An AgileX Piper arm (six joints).
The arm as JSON. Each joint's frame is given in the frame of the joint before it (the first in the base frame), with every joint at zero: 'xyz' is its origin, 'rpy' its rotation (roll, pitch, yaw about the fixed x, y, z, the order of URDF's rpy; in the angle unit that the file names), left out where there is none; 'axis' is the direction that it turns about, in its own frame. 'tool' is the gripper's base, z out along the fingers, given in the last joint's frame.
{
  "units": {
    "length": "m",
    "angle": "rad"
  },
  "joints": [
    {
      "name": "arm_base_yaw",
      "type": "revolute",
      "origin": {
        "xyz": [
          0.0,
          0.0,
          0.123
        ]
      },
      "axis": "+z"
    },
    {
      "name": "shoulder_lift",
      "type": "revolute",
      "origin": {
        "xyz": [
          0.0,
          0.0,
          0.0
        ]
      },
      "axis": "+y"
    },
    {
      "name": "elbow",
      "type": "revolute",
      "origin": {
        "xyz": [
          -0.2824,
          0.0,
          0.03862
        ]
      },
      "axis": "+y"
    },
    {
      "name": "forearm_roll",
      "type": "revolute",
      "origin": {
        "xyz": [
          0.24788,
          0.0,
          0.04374
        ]
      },
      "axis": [
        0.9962,
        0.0,
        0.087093
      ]
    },
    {
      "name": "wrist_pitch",
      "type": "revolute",
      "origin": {
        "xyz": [
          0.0,
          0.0,
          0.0
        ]
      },
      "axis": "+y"
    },
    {
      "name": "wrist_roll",
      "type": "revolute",
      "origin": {
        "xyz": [
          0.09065,
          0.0,
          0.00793
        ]
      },
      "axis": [
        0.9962,
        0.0,
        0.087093
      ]
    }
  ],
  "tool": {
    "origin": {
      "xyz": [
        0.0,
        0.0,
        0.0
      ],
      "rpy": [
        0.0,
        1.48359,
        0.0
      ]
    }
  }
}
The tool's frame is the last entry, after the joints.
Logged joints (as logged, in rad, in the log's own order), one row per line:
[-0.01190 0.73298 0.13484 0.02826 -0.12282 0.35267]
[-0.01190 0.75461 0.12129 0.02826 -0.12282 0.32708]
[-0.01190 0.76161 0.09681 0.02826 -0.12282 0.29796]
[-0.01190 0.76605 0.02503 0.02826 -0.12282 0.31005]
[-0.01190 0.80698 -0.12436 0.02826 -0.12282 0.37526]
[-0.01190 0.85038 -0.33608 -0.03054 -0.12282 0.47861]
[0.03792 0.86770 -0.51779 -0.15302 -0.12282 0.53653]
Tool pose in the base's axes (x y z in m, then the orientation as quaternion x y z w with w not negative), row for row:
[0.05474 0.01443 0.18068 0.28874 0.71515 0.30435 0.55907]
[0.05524 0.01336 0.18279 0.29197 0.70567 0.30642 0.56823]
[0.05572 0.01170 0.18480 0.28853 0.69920 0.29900 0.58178]
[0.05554 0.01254 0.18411 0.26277 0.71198 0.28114 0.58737]
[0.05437 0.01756 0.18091 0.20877 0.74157 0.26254 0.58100]
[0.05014 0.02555 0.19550 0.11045 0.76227 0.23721 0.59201]
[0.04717 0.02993 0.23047 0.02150 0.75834 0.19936 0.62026]
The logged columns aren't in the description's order. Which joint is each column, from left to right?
Columns, left to right: shoulder_lift, forearm_roll, wrist_roll, elbow, arm_base_yaw, wrist_pitch.
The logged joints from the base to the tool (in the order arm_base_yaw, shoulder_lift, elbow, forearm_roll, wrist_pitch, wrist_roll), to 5 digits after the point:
[-0.12282 -0.01190 0.02826 0.73298 0.35267 0.13484]
[-0.12282 -0.01190 0.02826 0.75461 0.32708 0.12129]
[-0.12282 -0.01190 0.02826 0.76161 0.29796 0.09681]
[-0.12282 -0.01190 0.02826 0.76605 0.31005 0.02503]
[-0.12282 -0.01190 0.02826 0.80698 0.37526 -0.12436]
[-0.12282 -0.01190 -0.03054 0.85038 0.47861 -0.33608]
[-0.12282 0.03792 -0.15302 0.86770 0.53653 -0.51779]

